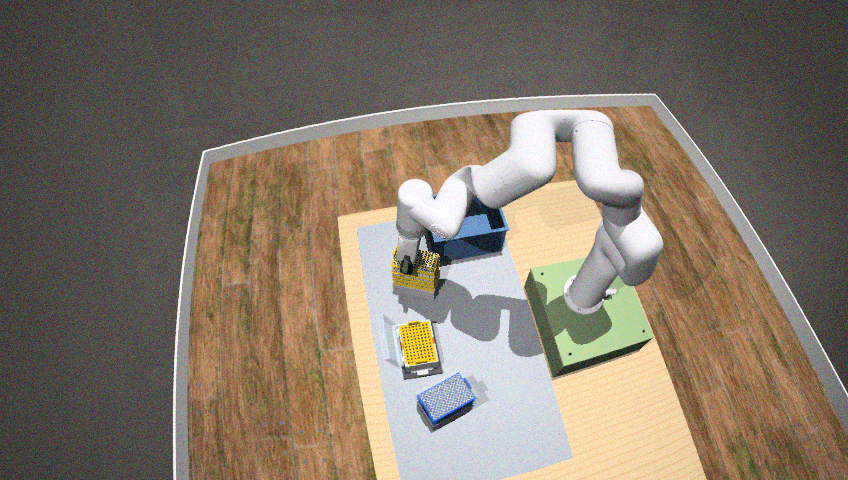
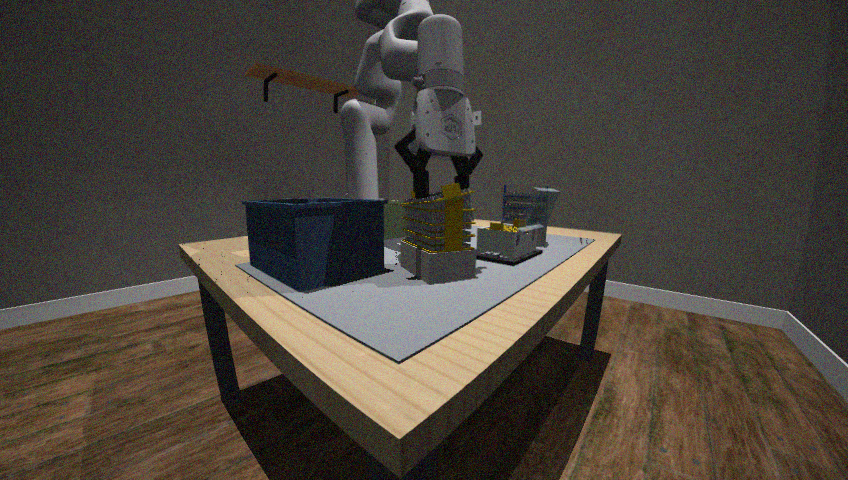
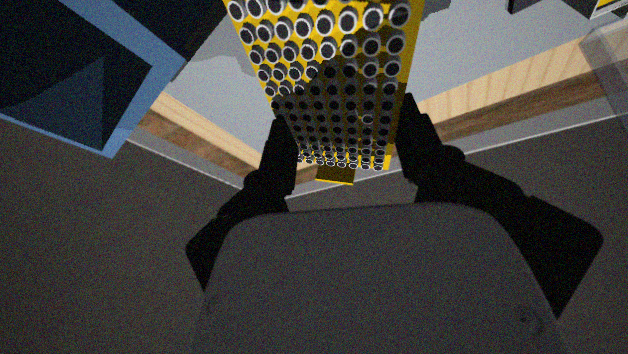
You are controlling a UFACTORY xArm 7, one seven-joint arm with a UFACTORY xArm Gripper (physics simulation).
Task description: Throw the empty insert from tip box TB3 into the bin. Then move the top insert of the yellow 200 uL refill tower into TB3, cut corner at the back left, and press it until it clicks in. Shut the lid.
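Observation:
The yellow refill tower point(image 1: 416, 281) point(image 2: 454, 228) stands on its pale base beside the blue bin. My gripper point(image 1: 418, 255) point(image 2: 441, 189) point(image 3: 339, 124) is shut on the top insert point(image 1: 426, 262) point(image 3: 300, 50), one finger against each long side. The insert is full of tips and sits at the top of the tower; I cannot tell whether it has lifted. Tip box TB3 point(image 1: 421, 368) point(image 2: 505, 243) holds a yellow insert point(image 1: 418, 343) with empty holes. Its clear lid point(image 1: 389, 336) point(image 2: 548, 205) stands open. The bin point(image 1: 477, 245) point(image 2: 315, 243) point(image 3: 165, 65) is open at the top; part of its inside is hidden.
A blue tip rack point(image 1: 446, 397) point(image 2: 517, 202) stands beyond TB3, turned at an angle on the grey mat point(image 1: 505, 410) point(image 2: 386, 327). The arm stands on a green block point(image 1: 624, 303). The bin is close to the tower and the gripper.

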